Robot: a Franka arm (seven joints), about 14 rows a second.
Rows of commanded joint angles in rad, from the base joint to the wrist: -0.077 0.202 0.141 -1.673 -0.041 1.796 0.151; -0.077 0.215 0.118 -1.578 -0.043 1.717 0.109; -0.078 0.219 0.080 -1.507 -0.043 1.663 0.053; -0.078 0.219 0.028 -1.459 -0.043 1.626 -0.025; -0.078 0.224 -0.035 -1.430 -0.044 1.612 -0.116; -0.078 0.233 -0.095 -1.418 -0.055 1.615 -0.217; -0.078 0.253 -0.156 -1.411 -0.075 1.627 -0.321; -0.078 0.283 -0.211 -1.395 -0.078 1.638 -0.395; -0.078 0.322 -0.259 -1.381 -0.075 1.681 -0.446; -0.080 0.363 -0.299 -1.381 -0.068 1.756 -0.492; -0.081 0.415 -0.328 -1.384 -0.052 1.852 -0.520; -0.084 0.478 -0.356 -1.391 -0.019 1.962 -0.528; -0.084 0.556 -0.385 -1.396 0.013 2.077 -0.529; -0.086 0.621 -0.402 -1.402 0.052 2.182 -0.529; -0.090 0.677 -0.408 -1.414 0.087 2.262 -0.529; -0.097 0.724 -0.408 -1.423 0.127 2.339 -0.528
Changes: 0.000 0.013 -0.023 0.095 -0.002 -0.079 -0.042; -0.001 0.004 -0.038 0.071 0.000 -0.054 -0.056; 0.000 0.000 -0.052 0.048 0.000 -0.037 -0.078; 0.000 0.005 -0.063 0.029 -0.001 -0.014 -0.091; 0.000 0.009 -0.060 0.012 -0.011 0.003 -0.101; 0.000 0.020 -0.061 0.007 -0.020 0.012 -0.104; 0.000 0.030 -0.055 0.016 -0.003 0.011 -0.074; 0.000 0.039 -0.048 0.014 0.003 0.043 -0.051; -0.002 0.041 -0.040 0.000 0.007 0.075 -0.046; -0.001 0.052 -0.029 -0.003 0.016 0.096 -0.028; -0.003 0.063 -0.028 -0.007 0.033 0.110 -0.008; 0.000 0.078 -0.029 -0.005 0.032 0.115 -0.001; -0.002 0.065 -0.017 -0.006 0.039 0.105 0.000; -0.004 0.056 -0.006 -0.012 0.035 0.080 0.000; -0.007 0.047 0.000 -0.009 0.040 0.077 0.001
